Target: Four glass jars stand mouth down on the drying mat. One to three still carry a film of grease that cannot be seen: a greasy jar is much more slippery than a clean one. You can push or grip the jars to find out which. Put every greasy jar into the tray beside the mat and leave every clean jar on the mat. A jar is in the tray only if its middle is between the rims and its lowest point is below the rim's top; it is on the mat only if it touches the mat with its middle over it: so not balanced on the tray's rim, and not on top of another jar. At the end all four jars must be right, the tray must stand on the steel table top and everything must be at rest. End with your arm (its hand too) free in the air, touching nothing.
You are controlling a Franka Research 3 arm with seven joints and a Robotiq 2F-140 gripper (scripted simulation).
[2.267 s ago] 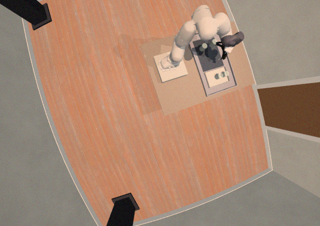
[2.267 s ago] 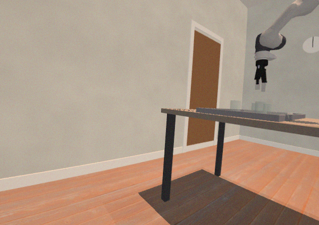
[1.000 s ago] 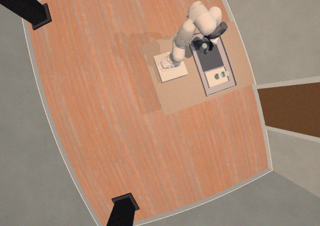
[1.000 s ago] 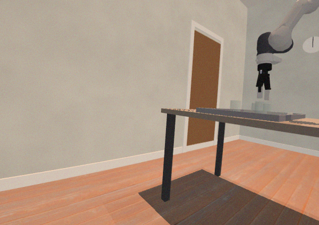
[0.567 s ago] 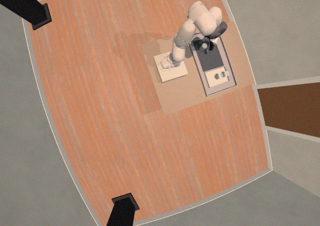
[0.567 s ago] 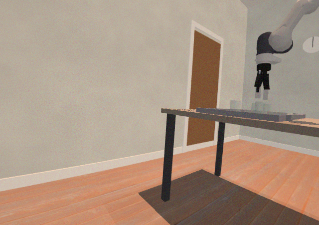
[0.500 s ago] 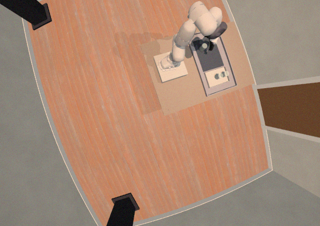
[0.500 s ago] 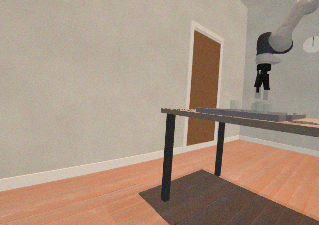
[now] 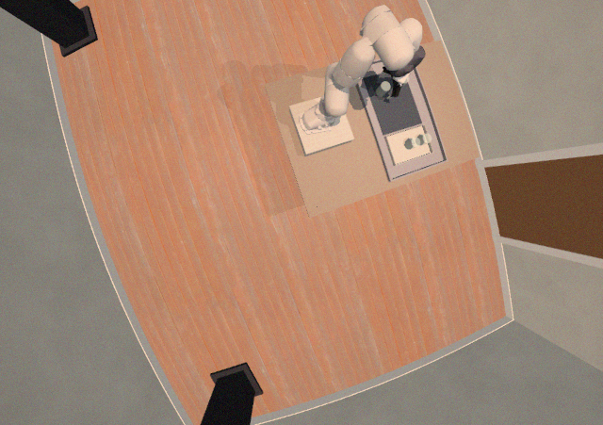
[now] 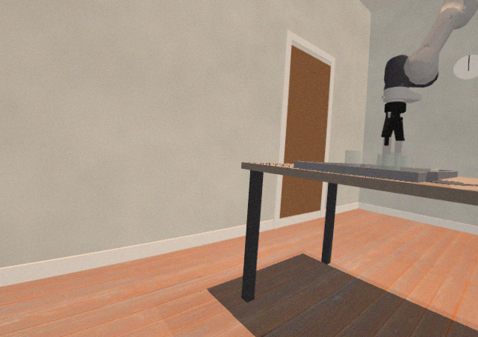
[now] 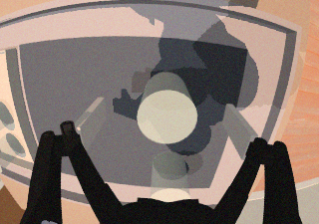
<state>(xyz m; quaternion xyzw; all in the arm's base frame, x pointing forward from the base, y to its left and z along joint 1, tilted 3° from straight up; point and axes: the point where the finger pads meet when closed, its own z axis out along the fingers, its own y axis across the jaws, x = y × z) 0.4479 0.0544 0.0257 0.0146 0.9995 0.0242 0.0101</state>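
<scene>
Now: hand 70 mm short of the grey drying mat, 80 mm to the left of it and 90 mm above it. The rest, counted from my hand: tray (50 mm ahead, 400 mm to the right, 80 mm below).
</scene>
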